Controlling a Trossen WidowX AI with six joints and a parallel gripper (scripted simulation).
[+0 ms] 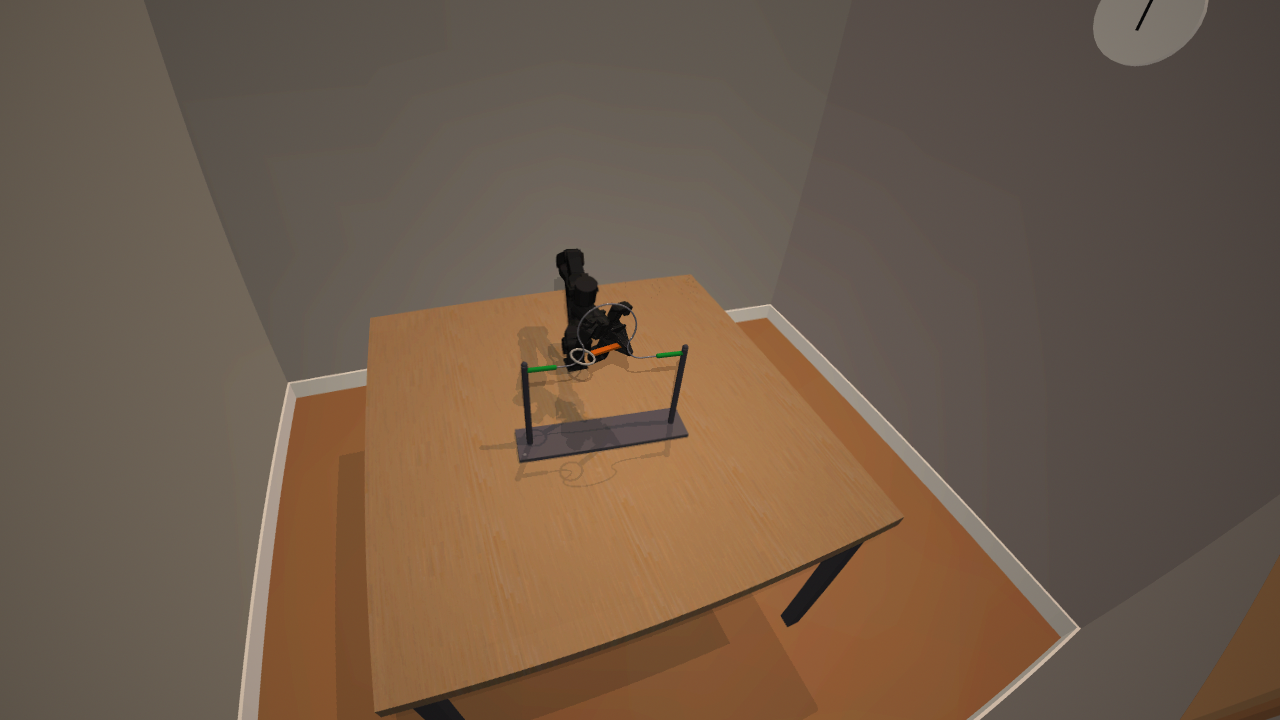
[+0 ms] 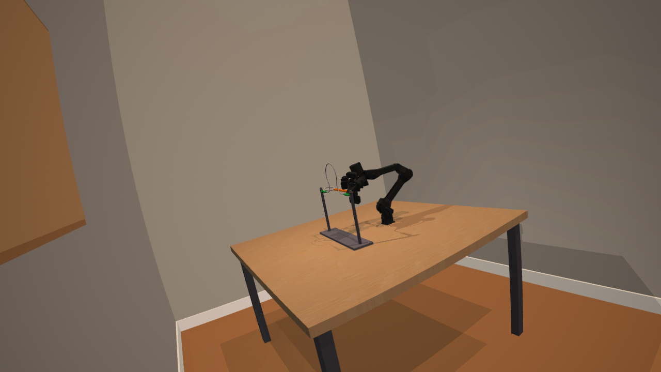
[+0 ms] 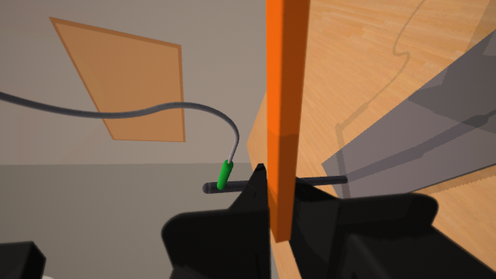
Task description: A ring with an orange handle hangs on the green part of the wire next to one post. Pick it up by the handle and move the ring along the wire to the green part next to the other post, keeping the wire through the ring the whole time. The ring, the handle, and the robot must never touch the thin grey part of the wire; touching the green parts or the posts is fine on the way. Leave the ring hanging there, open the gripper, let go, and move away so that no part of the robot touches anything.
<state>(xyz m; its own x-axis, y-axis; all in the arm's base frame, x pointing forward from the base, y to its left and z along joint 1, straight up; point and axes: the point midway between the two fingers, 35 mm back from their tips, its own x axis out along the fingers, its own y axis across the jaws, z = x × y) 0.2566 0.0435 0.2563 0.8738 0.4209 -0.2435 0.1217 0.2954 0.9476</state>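
My gripper tip is 100 mm to the left of the ring with orange handle and 30 mm below it.
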